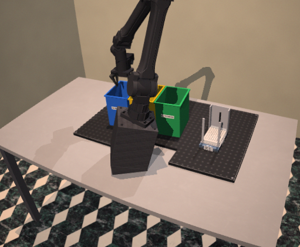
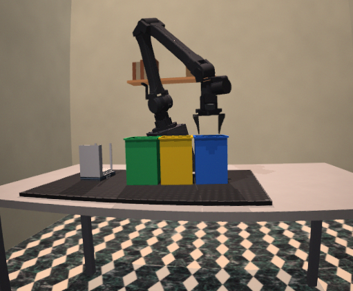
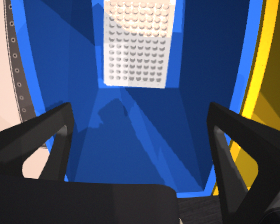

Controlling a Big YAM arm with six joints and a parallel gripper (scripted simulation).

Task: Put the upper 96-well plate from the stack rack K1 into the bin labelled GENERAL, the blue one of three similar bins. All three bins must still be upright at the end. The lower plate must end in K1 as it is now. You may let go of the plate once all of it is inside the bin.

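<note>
Now: hand 10 mm past the blue bin and 110 mm above it. Round my hand: yellow bin (130 mm to the right, 110 mm below); green bin (20 mm ahead, 260 mm to the right, 110 mm below).
</note>
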